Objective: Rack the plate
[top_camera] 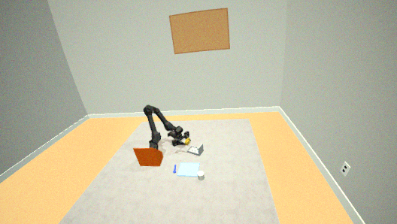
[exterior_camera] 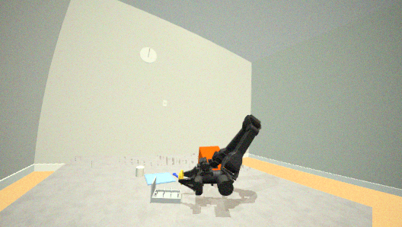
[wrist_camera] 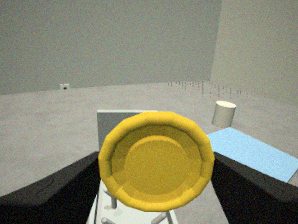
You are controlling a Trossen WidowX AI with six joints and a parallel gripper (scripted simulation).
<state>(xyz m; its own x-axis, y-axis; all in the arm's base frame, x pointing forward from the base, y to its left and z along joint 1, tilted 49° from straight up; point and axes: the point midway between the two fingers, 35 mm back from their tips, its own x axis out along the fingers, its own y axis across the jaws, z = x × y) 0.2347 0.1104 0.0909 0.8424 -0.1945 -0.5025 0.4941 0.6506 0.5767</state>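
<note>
Right now my gripper tip is 5 cm short of the dish rack, 1 cm to the left of it and 7 cm above it. From my gripper tip the other things lie so: light blue mat (4 cm ahead, 21 cm to the right, 9 cm below); small blue utensil (7 cm behind, 22 cm to the right, 9 cm below); yellow plate (1 cm behind).
</note>
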